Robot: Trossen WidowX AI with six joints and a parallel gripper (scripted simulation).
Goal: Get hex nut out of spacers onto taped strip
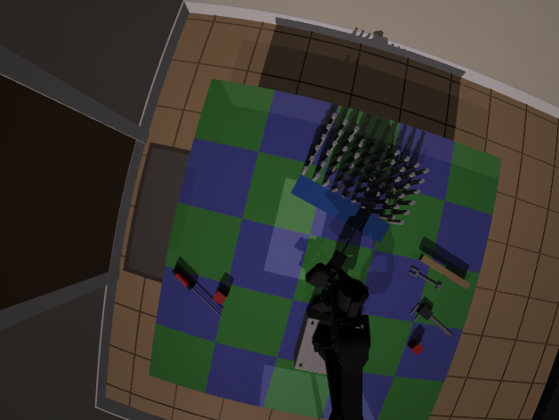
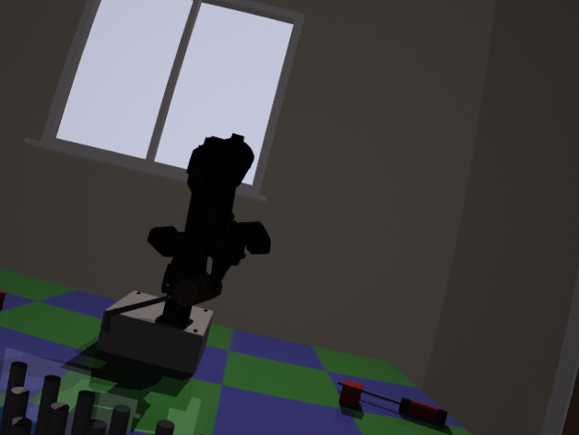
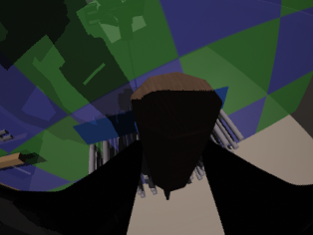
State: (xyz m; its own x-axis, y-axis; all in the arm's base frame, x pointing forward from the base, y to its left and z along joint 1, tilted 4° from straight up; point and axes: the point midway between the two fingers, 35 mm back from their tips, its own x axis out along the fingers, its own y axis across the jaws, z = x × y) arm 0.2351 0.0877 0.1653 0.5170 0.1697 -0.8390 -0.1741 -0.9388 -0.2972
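The blue taped strip is 180 mm ahead of my gripper tip, 10 mm to the right of it and 200 mm below it.
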